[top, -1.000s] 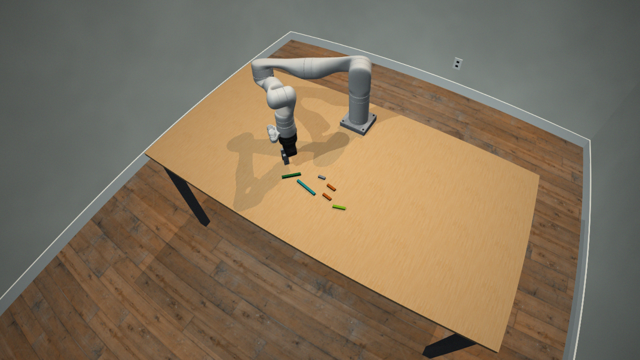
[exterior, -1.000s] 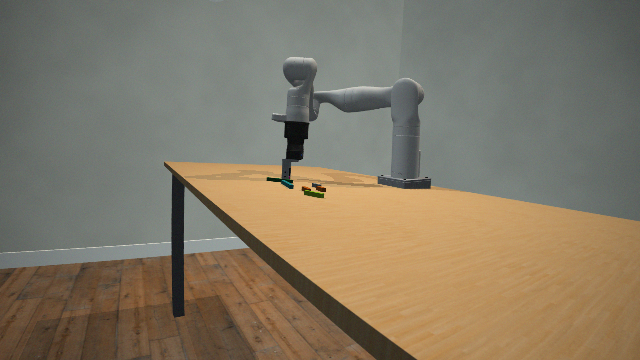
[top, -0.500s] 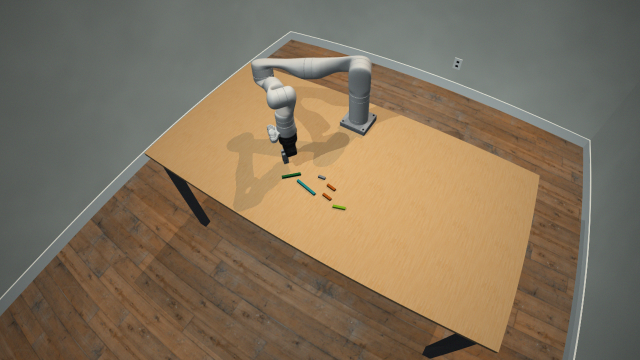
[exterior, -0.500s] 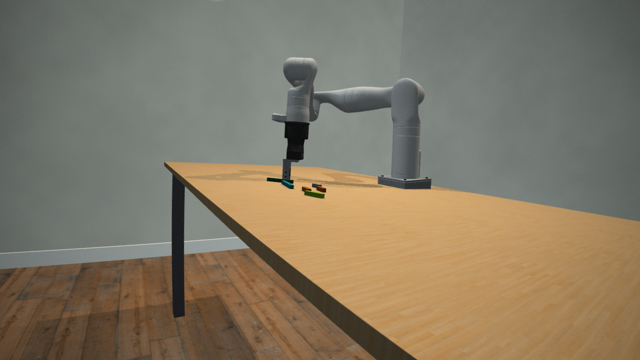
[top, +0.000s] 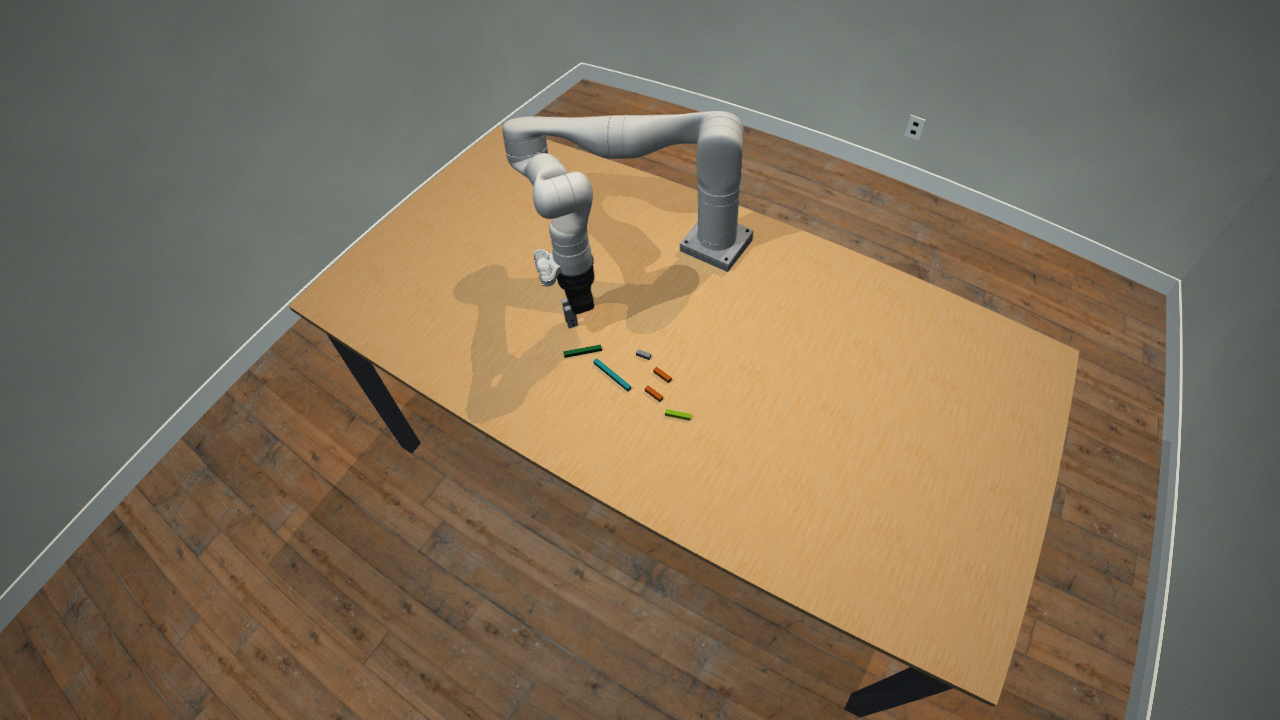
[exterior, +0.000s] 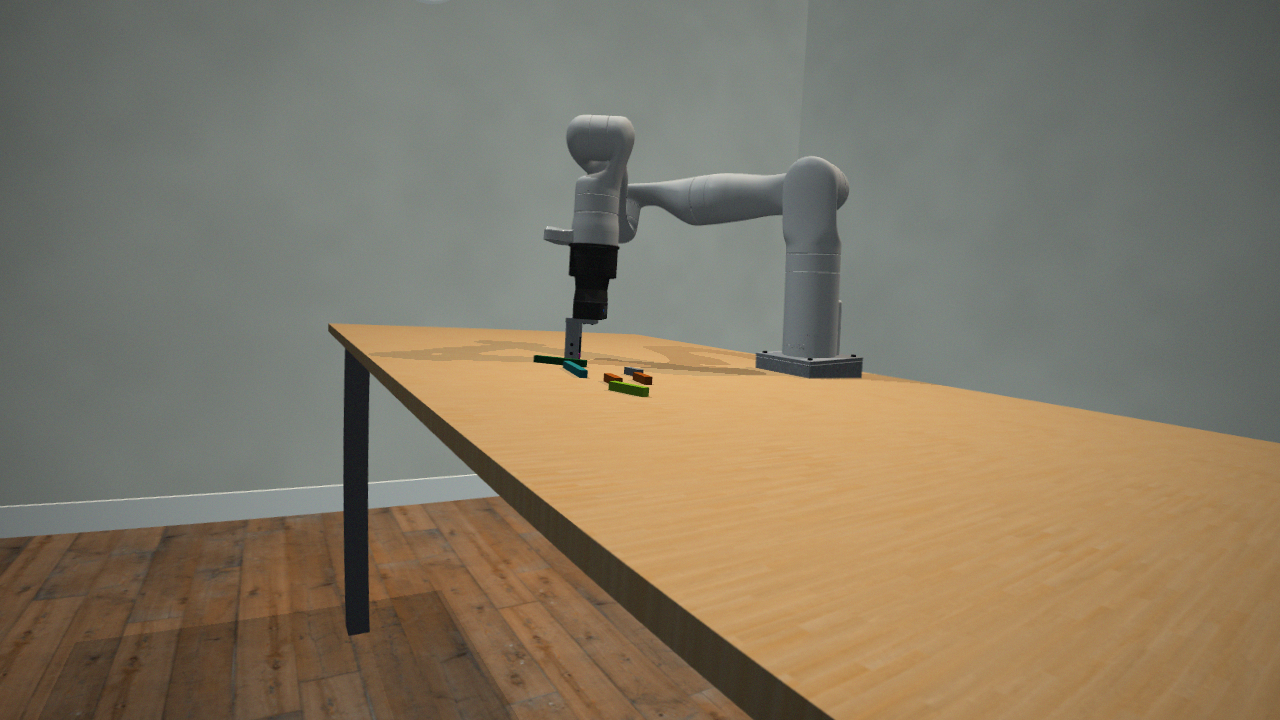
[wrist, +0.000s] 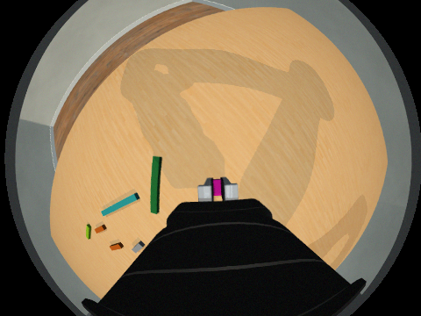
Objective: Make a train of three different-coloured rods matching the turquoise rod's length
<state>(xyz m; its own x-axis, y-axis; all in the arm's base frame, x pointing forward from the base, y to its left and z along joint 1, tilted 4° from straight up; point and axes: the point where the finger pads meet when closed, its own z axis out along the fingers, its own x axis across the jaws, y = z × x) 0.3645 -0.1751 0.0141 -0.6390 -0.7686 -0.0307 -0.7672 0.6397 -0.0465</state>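
Right now the grey rod is 180 mm to the left of my hand and 10 mm below it. Also, from my hand: green rod (60 mm ahead, 60 mm to the left, 10 mm below); turquoise rod (80 mm ahead, 150 mm to the left, 10 mm below); magenta rod (10 mm below).
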